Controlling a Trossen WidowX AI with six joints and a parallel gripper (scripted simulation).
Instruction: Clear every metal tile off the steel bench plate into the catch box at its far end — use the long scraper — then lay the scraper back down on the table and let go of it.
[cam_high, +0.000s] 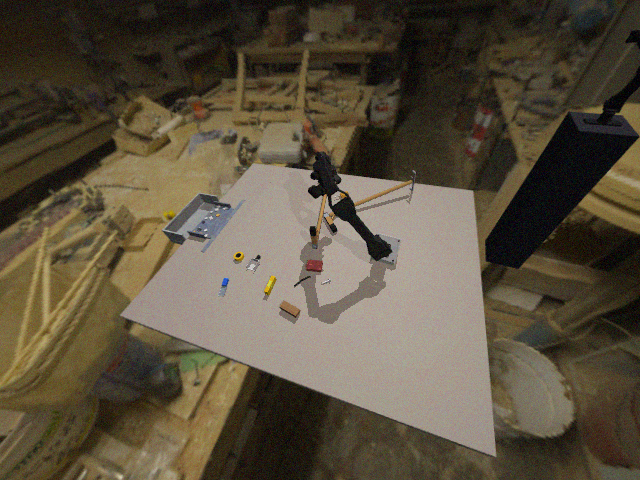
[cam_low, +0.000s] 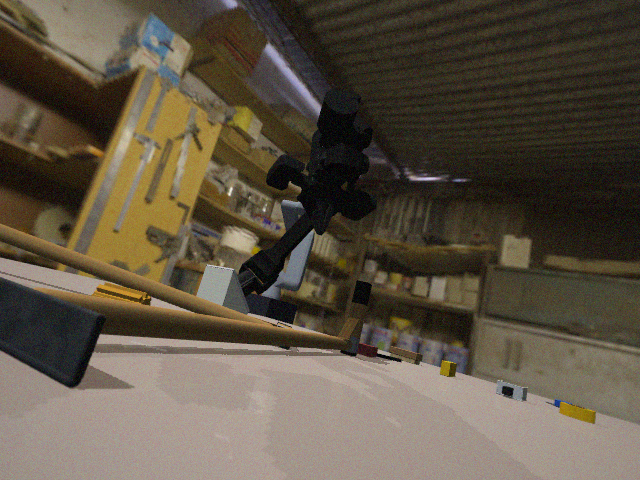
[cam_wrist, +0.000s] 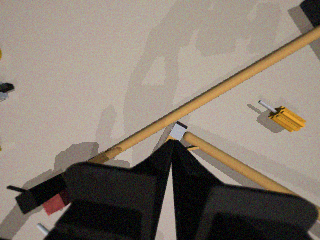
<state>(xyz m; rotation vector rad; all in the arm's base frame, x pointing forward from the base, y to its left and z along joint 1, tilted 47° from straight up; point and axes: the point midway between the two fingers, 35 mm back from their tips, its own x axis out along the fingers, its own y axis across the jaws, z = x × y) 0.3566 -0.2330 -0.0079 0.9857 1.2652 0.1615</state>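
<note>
Now: gripper tip 11 cm above the long scraper, 6 cm to the left of it and 4 cm short of it. The rest, counted from my gripper tip: black wire 43 cm to the left, 17 cm below, 5 cm behind; orange piece 22 cm to the right, 16 cm below, 4 cm behind; red block 33 cm to the left, 17 cm below, 8 cm behind.
</note>
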